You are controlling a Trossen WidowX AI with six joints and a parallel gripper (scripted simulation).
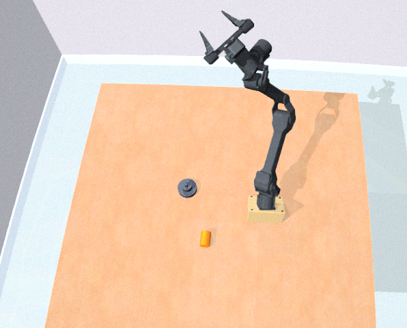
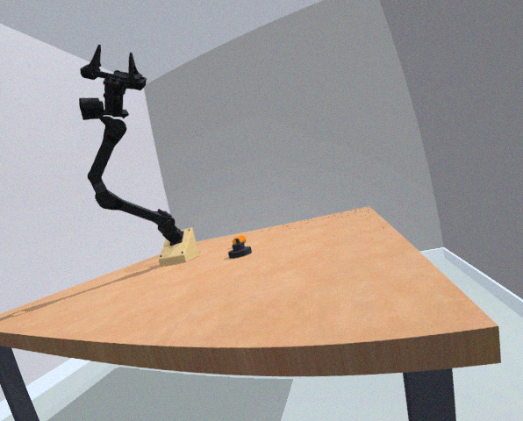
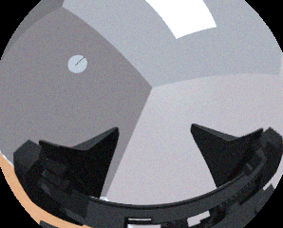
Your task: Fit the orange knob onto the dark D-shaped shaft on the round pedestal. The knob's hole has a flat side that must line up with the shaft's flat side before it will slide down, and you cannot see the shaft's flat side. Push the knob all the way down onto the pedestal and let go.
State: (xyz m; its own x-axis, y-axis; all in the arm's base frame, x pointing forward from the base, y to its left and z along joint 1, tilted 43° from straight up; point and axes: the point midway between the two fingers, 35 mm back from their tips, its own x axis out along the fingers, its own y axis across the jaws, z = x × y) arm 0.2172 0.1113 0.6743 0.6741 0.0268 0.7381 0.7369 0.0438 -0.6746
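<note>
Now: gripper tip 70 mm short of the orange knob, 500 mm to the right of it and 690 mm above it. Also, from my gripper tip: dark round pedestal: 140 mm ahead, 270 mm to the left, 680 mm below.
</note>
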